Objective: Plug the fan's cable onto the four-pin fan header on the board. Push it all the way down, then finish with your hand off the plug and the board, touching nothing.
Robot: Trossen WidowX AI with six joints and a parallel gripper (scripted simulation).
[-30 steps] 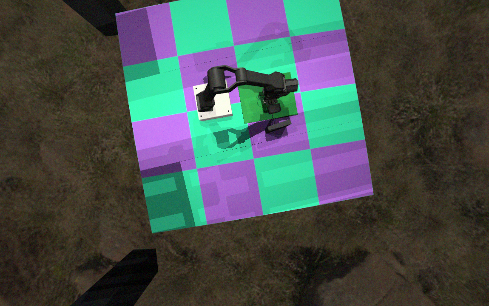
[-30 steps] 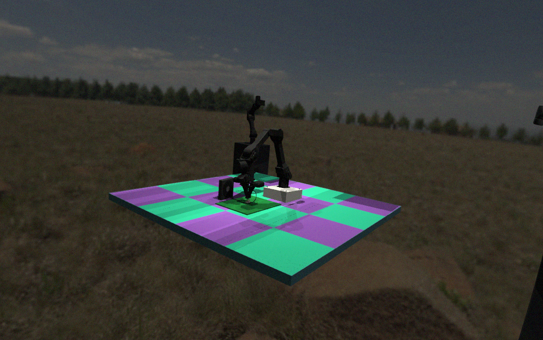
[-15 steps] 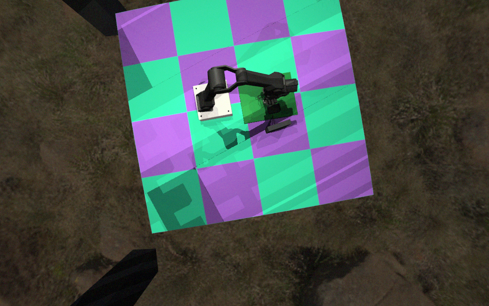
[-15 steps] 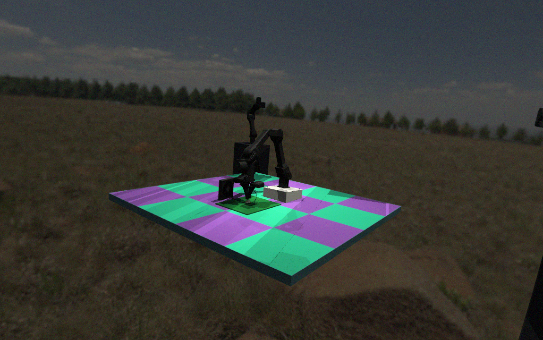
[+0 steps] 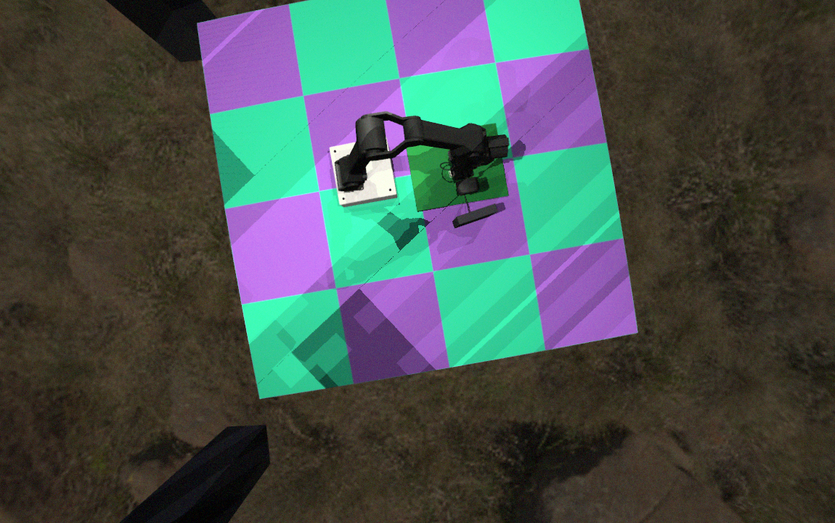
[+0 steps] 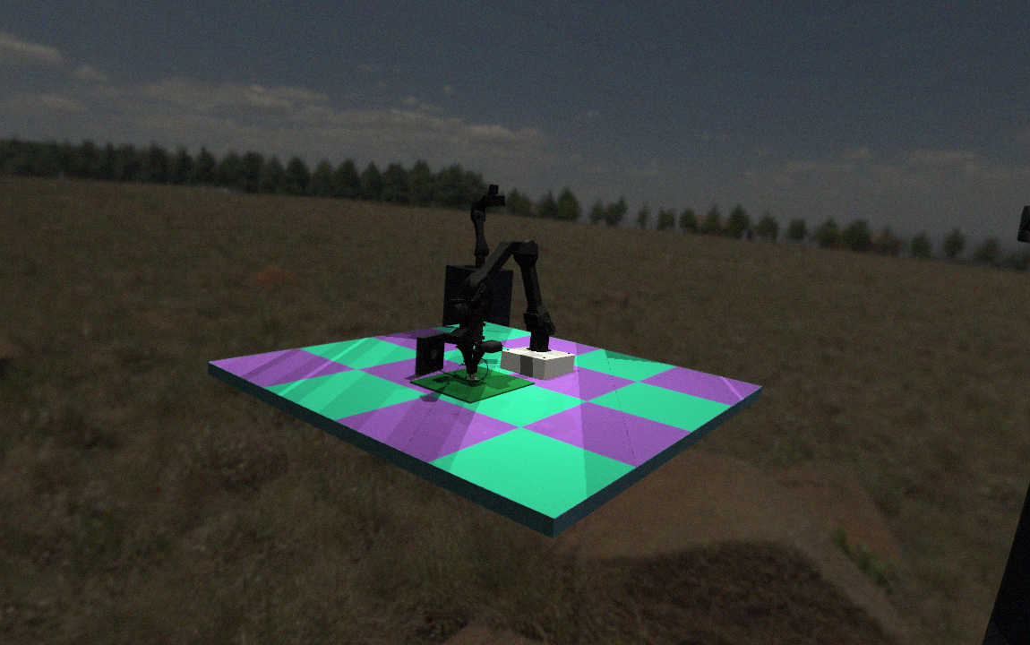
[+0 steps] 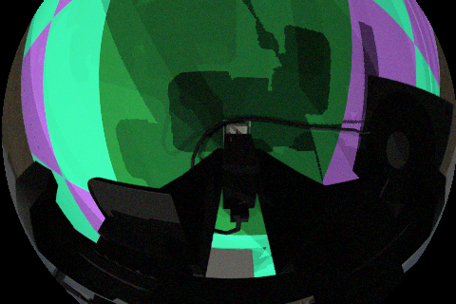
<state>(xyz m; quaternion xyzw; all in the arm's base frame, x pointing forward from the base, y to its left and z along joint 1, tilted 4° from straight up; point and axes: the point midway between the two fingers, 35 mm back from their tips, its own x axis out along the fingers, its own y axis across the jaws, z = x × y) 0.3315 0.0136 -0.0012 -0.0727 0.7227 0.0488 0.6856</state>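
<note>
Now: the four-pin header 4 cm below my gripper tip and 1 cm behind it. The rest, counted from my gripper tip: green board 5 cm below, 2 cm to the left; then dark plug 1 cm behind, 1 cm above; then black fan 14 cm to the right, 3 cm ahead, 2 cm above.
</note>
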